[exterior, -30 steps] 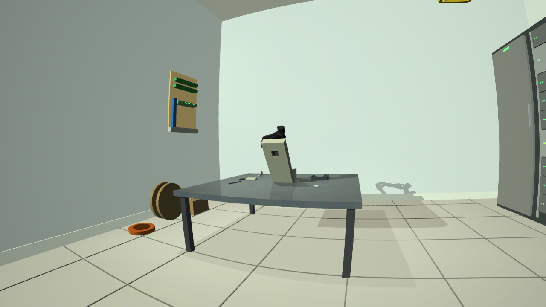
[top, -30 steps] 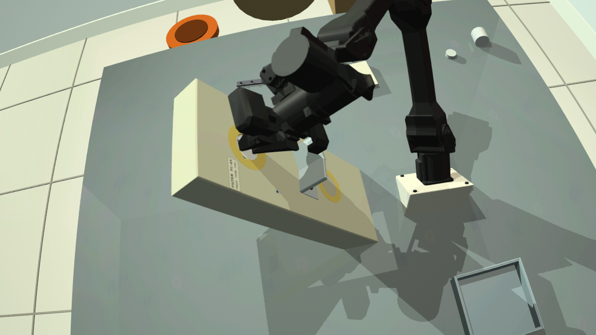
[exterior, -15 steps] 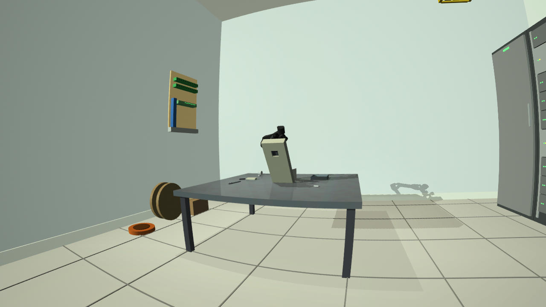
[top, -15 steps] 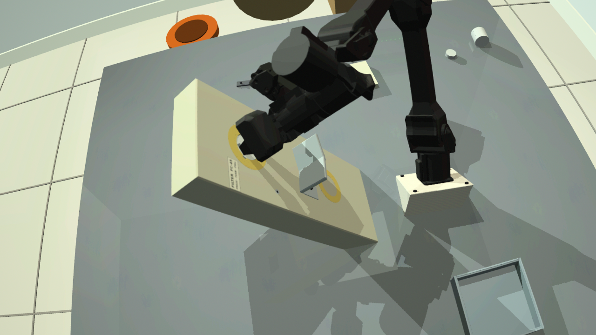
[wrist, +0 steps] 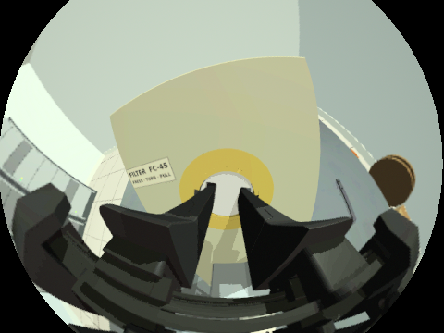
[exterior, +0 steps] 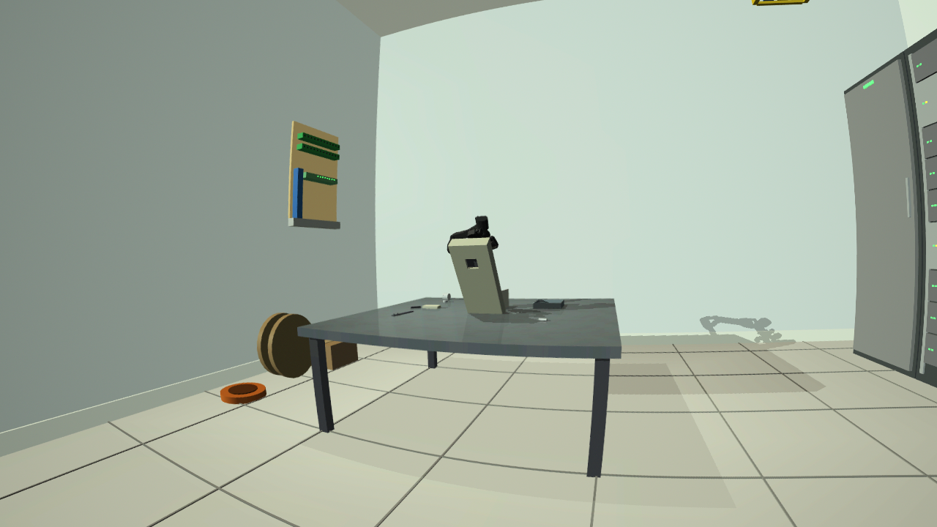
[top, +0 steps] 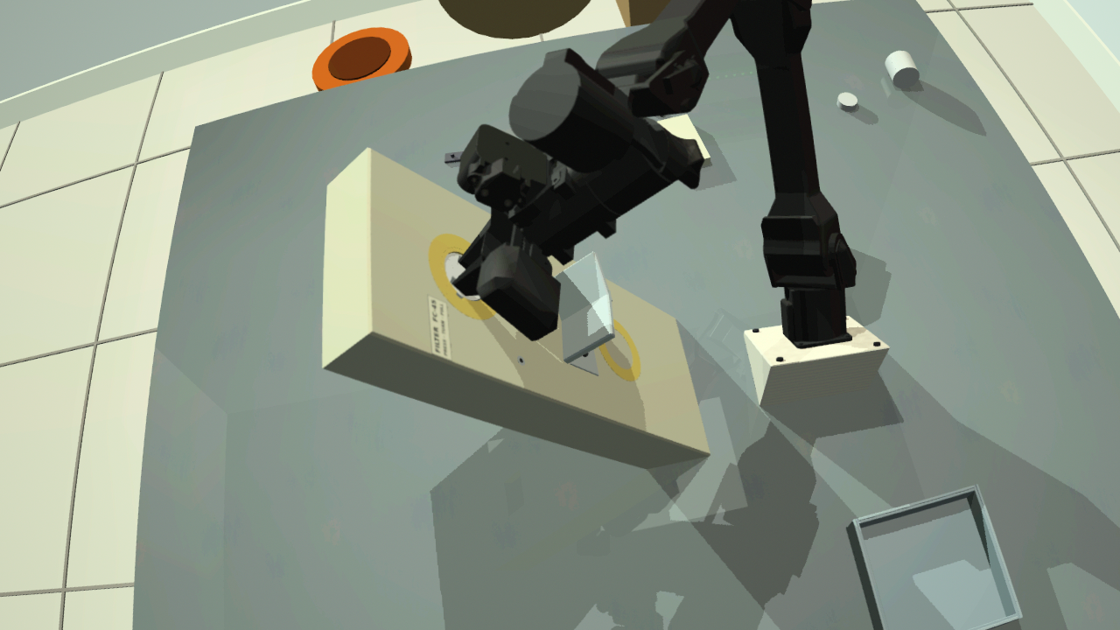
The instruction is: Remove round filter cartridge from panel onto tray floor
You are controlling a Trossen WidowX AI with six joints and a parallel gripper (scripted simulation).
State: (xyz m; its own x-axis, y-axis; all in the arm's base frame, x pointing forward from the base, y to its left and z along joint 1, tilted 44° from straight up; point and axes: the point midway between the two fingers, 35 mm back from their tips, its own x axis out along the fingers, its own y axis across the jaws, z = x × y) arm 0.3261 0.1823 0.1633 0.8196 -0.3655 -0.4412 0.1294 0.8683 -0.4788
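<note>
The round filter cartridge lies 10 mm below my gripper tip and 10 mm ahead of it. The rest, counted from my gripper tip: grey tray: 420 mm behind, 270 mm below, 260 mm to the left; then grey shelf: 100 mm behind, 90 mm below.
</note>
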